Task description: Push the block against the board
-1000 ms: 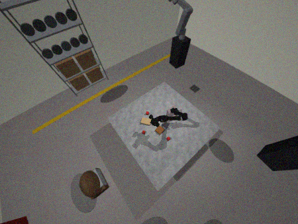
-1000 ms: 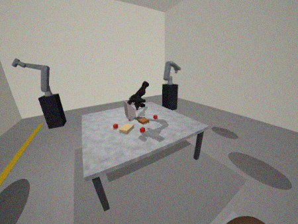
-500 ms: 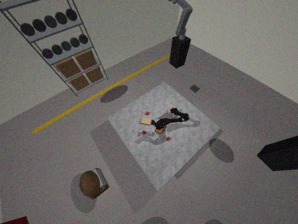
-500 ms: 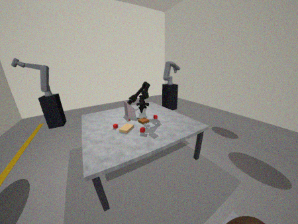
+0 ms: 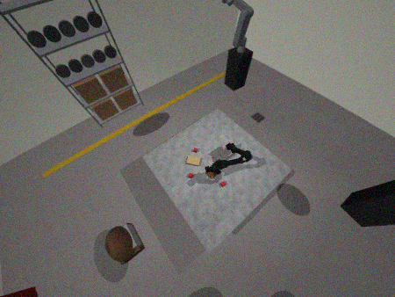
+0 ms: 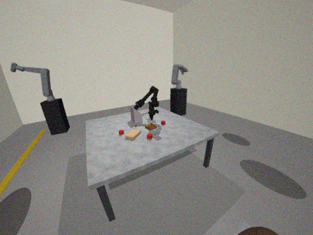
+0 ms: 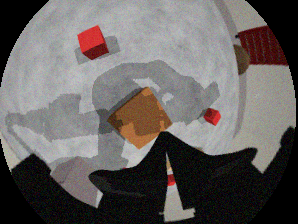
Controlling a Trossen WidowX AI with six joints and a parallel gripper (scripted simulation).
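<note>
My gripper tip is 90 mm above the square block, 20 mm past it and 10 mm to the left of it. The rest, counted from my gripper tip: tan board 250 mm to the right, 90 mm below, 70 mm ahead.
</note>
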